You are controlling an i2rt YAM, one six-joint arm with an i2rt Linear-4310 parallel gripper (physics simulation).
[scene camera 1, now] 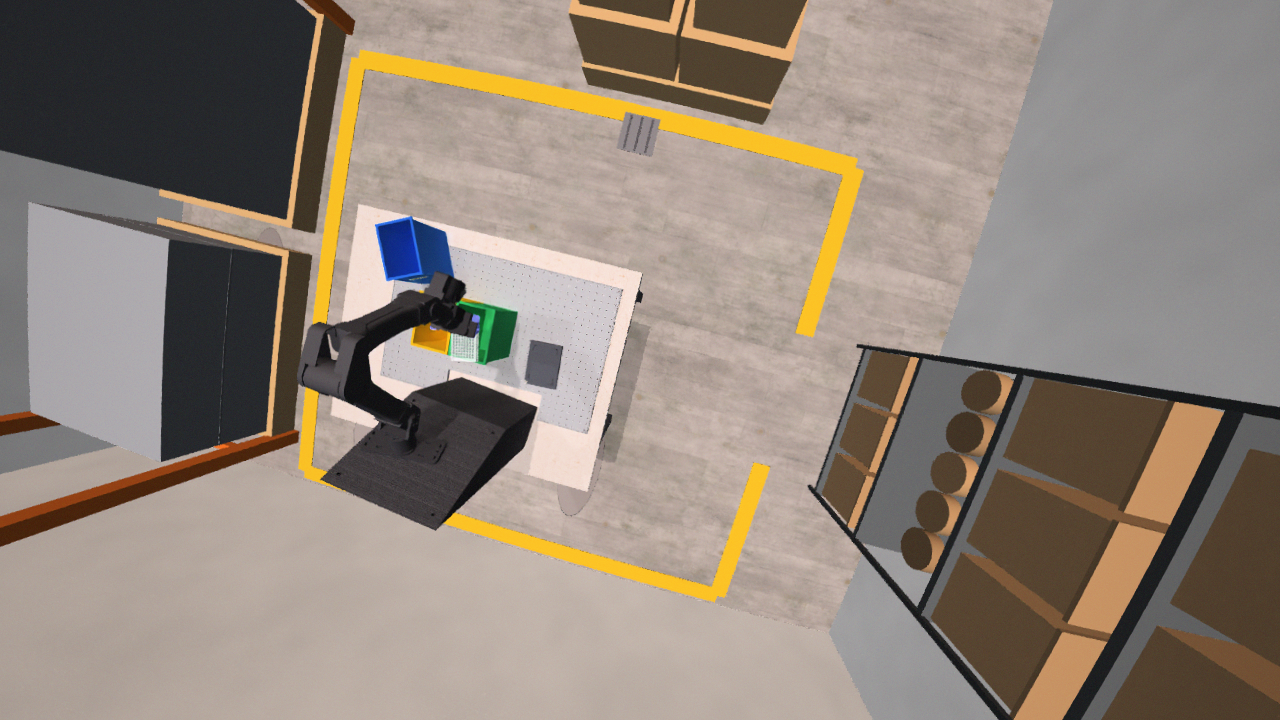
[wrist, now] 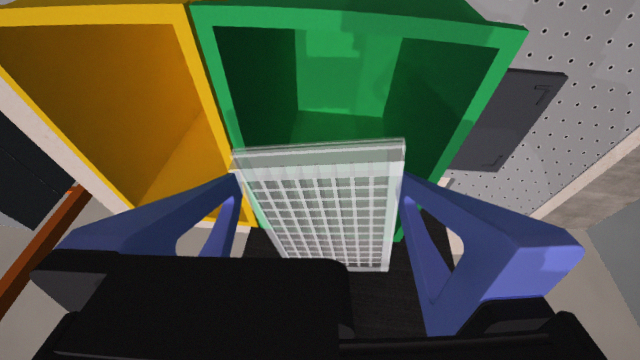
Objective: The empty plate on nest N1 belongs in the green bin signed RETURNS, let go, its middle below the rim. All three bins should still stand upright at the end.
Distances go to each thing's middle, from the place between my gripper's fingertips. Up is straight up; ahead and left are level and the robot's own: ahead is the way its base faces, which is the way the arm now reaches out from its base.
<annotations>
My hand is 2 cm past the green bin [scene camera 1: 497,324], 1 cm to the left of it and 11 cm above it. Also, from my hand: gridded plate [scene camera 1: 463,348]: 4 cm behind; yellow bin [scene camera 1: 422,336]: 2 cm ahead, 12 cm to the left, 11 cm below; dark nest [scene camera 1: 543,365]: 14 cm behind, 17 cm to the right, 20 cm below.
</annotations>
